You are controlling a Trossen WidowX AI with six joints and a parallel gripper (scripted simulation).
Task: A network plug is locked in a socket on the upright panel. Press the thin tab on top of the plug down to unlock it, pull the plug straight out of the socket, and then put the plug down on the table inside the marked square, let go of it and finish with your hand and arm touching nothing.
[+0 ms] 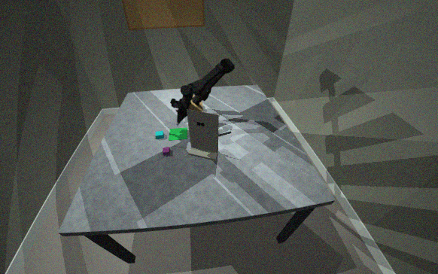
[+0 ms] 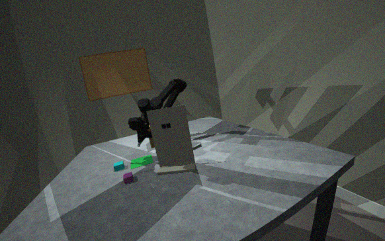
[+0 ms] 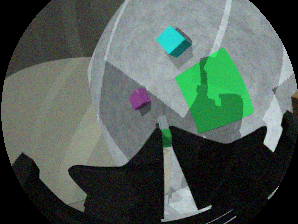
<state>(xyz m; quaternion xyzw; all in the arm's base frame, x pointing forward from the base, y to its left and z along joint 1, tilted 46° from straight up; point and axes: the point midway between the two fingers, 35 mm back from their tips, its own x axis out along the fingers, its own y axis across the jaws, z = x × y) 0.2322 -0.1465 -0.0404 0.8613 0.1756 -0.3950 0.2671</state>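
My gripper tip is 40 mm past the green marked square, 10 mm to the left of it and 120 mm above it. From my gripper tip the other things lie so: cyan cube 40 mm behind, 130 mm to the right, 100 mm below; then magenta cube 120 mm ahead, 100 mm to the right, 110 mm below; then network plug right at my gripper tip.
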